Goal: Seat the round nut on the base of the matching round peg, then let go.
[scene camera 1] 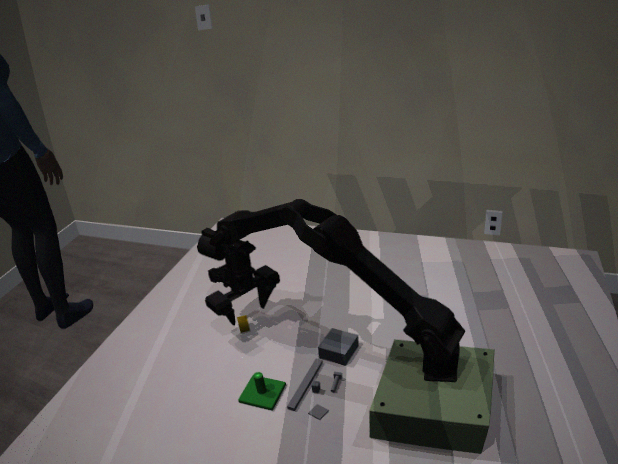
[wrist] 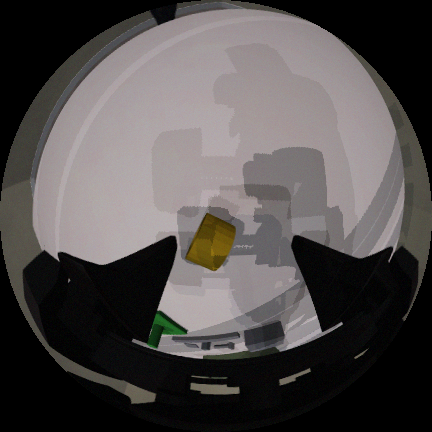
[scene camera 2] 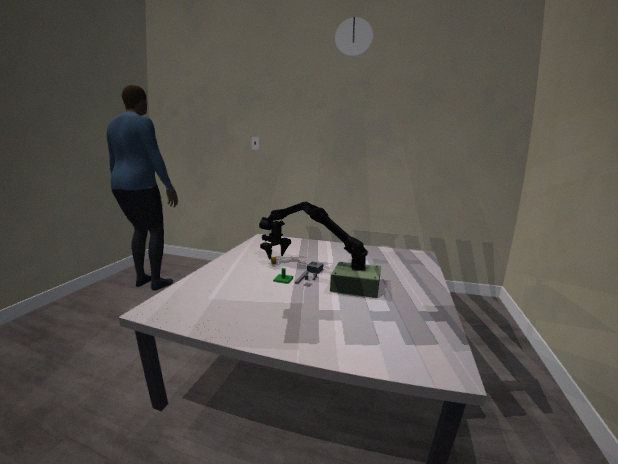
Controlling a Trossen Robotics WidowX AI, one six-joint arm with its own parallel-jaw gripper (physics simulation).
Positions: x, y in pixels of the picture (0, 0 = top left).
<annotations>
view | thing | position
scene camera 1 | my gripper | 248, 316
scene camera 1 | green base with round peg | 261, 392
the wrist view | my gripper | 236, 242
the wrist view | yellow round nut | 213, 238
</annotations>
